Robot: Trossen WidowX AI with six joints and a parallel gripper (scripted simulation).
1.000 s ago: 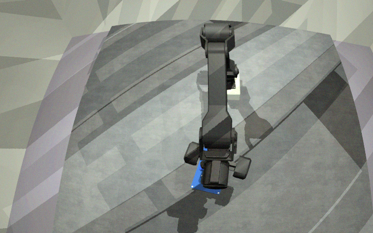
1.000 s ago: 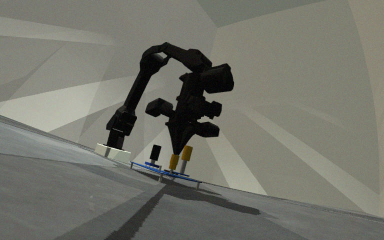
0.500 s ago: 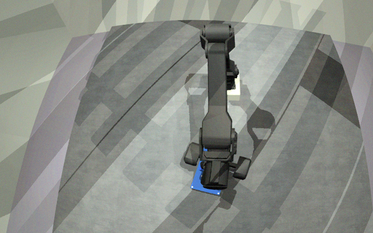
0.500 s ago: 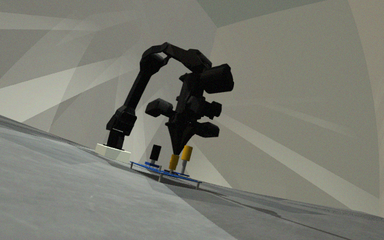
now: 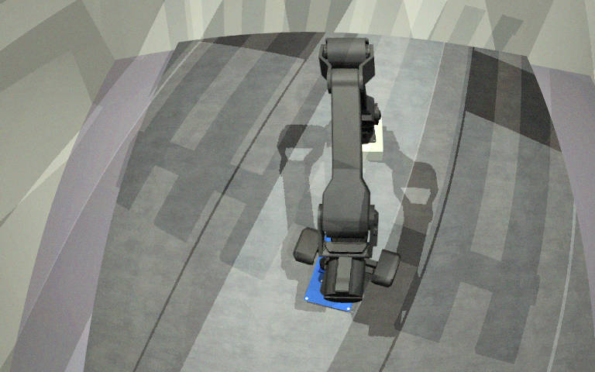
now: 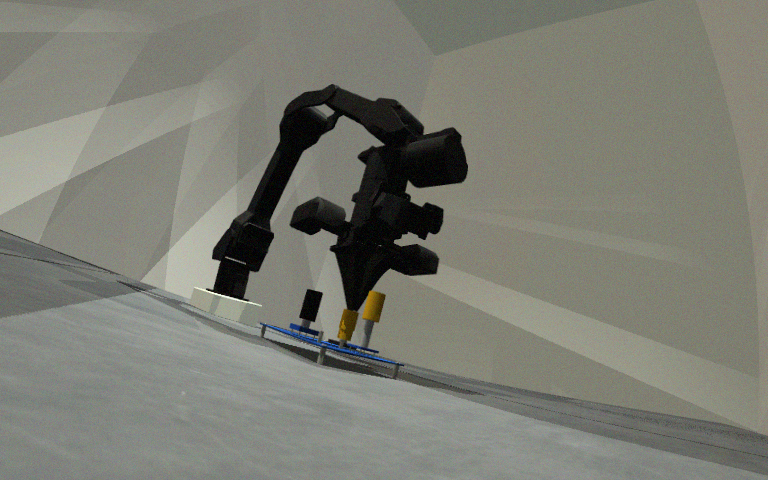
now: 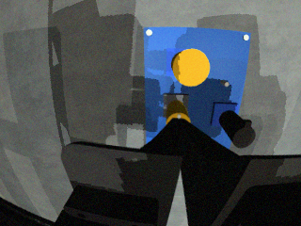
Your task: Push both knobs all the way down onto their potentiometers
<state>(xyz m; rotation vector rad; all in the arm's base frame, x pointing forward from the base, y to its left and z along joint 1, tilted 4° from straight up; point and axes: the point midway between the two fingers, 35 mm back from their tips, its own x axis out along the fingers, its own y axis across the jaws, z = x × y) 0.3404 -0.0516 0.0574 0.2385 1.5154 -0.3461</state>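
Right now the yellow knob is 1 cm below my gripper tip. From my gripper tip the other things lie so: black knob (2 cm behind, 5 cm to the right, 1 cm below).
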